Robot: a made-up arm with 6 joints.
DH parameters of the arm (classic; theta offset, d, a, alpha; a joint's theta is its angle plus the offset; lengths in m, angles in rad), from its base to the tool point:
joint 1: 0 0.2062 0 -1.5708
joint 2: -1.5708 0 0.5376 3.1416
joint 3: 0 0 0 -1.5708
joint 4: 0 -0.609 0 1.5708
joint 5: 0 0.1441 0 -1.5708
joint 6: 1.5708 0 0 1.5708
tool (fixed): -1.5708 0 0 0
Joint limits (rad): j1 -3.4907..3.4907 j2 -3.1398..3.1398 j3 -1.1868..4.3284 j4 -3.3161..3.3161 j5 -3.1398..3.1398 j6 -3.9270..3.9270
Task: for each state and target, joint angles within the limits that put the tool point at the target. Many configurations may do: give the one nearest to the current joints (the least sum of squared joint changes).
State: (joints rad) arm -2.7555 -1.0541 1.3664 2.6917 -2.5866 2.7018
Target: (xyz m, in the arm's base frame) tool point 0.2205 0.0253 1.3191
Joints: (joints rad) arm -2.4399 -0.3790 1.0461 2.5937 -2.5866 2.7018
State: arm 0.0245 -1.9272 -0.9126 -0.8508 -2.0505 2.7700
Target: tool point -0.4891 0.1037 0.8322
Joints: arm -0.4136 -1.5515 0.1077 -0.7879 -2.0505 2.7700
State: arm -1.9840 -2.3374 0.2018 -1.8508 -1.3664 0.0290
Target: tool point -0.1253 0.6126 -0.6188
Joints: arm -1.3344 -3.0074 0.8502 -1.7218 -1.3664 0.0290
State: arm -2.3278 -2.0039 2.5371 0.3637 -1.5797 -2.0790
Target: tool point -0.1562 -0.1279 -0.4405
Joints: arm -1.8925 -2.3473 3.3268 0.7262 -1.5797 -2.0790
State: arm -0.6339 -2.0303 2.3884 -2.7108 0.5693 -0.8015
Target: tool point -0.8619 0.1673 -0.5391
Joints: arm -0.0594 -2.1629 1.9282 -2.5043 0.5693 -0.8015
